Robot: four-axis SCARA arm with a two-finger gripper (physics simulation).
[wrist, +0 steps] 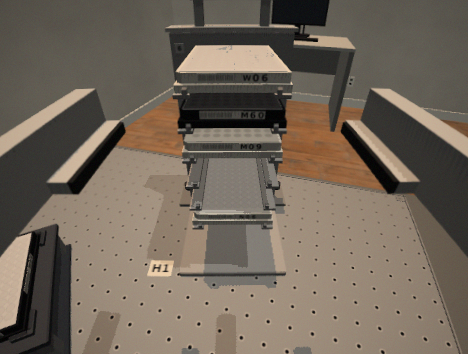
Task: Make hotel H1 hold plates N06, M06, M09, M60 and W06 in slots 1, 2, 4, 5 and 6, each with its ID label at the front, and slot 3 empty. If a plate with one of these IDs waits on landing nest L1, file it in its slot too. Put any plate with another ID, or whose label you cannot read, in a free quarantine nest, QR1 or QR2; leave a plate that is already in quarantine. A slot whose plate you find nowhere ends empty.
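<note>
Hotel H1 (pixel 232 273) stands ahead. From the top down it holds plate W06 (pixel 232 78) in slot 6, dark plate M60 (pixel 232 115) in slot 5 and plate M09 (pixel 232 146) in slot 4, each with its label at the front. Below, slots 3 and 2 show bare side ledges. A plate (pixel 232 217) lies in slot 1, its small front label blurred but looking like N06. My gripper (pixel 233 108) is open and empty, its fingers wide apart at left and right in front of the hotel. Plate M06 does not show.
A dark nest (pixel 47 300) with a light-topped plate (pixel 14 280) stands at the lower left, cut by the view edge; its label is unreadable. The H1 tag (pixel 160 268) lies on the perforated deck (pixel 340 260). A desk (pixel 325 42) with a monitor stands behind.
</note>
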